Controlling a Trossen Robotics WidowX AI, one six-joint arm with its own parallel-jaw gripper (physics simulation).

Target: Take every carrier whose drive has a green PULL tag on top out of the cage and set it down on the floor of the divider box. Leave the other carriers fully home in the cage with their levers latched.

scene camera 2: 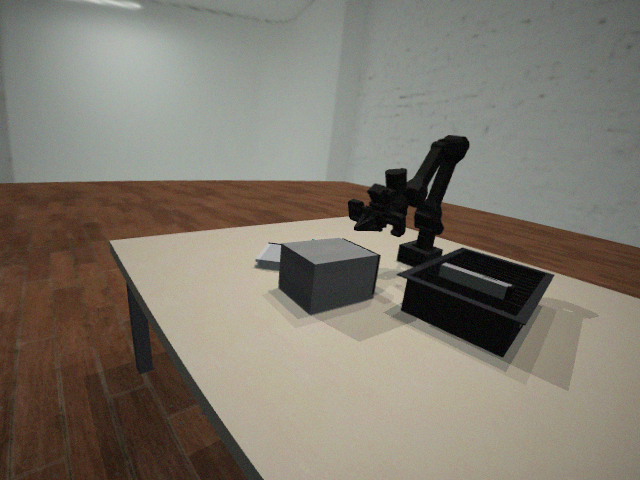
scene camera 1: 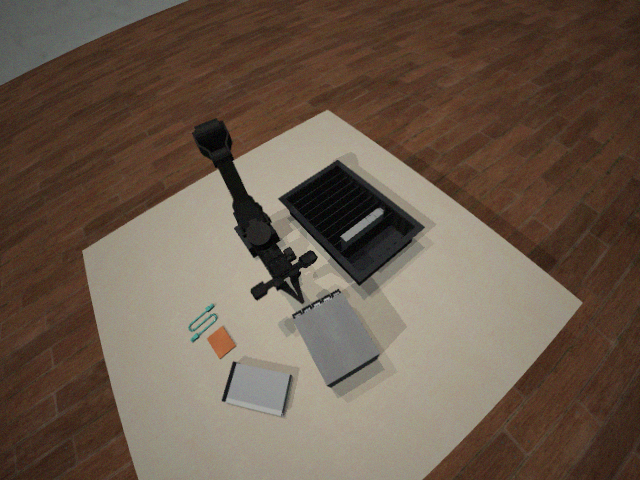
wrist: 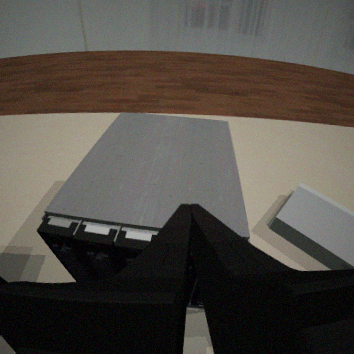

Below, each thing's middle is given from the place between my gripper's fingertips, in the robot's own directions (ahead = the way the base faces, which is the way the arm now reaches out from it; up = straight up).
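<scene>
Grey slab (scene camera 1: 264,390): 14 cm below my hand, 8 cm ahead of it, 23 cm to the right of it. Black divider box (scene camera 2: 486,321): 12 cm below my hand, 20 cm behind it, 29 cm to the left of it. Going by their middles, the grey slab is the nearest to my hand of the things named here.
</scene>
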